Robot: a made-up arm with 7 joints. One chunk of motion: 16 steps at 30 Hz.
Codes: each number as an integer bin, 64 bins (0 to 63) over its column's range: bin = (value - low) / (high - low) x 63, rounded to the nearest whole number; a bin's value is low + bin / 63 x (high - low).
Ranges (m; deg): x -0.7..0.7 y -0.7..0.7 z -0.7..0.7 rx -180..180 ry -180..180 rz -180..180
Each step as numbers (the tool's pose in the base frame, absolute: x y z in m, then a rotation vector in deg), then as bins.
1 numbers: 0.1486 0.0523 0.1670 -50.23 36.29 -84.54
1 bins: 38 34 39 23 38 17
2 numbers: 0.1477 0.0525 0.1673 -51.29 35.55 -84.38
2 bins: 38 34 39 23 38 17
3 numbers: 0.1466 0.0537 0.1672 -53.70 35.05 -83.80
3 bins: 38 34 39 22 38 17
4 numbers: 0.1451 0.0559 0.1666 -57.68 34.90 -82.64
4 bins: 38 34 39 21 38 17
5 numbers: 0.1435 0.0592 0.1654 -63.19 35.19 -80.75
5 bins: 38 34 39 20 38 17
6 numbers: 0.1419 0.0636 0.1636 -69.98 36.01 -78.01
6 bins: 38 34 39 19 38 18
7 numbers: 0.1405 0.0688 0.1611 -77.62 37.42 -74.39
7 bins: 38 35 39 18 38 18
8 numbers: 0.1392 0.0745 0.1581 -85.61 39.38 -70.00
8 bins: 38 35 39 17 38 19
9 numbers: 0.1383 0.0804 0.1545 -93.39 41.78 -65.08
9 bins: 38 35 38 15 39 20
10 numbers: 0.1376 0.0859 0.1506 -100.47 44.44 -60.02
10 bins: 38 35 38 14 39 21
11 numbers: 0.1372 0.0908 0.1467 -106.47 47.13 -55.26
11 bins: 38 36 38 13 40 22
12 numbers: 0.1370 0.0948 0.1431 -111.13 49.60 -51.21
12 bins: 38 36 38 12 40 23
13 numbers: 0.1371 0.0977 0.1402 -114.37 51.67 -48.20
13 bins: 38 36 38 11 41 23
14 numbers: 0.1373 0.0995 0.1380 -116.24 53.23 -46.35
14 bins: 38 36 38 11 41 23
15 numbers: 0.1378 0.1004 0.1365 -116.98 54.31 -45.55
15 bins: 38 36 38 11 41 24
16 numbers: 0.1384 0.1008 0.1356 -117.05 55.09 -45.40
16 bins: 38 36 38 11 41 24
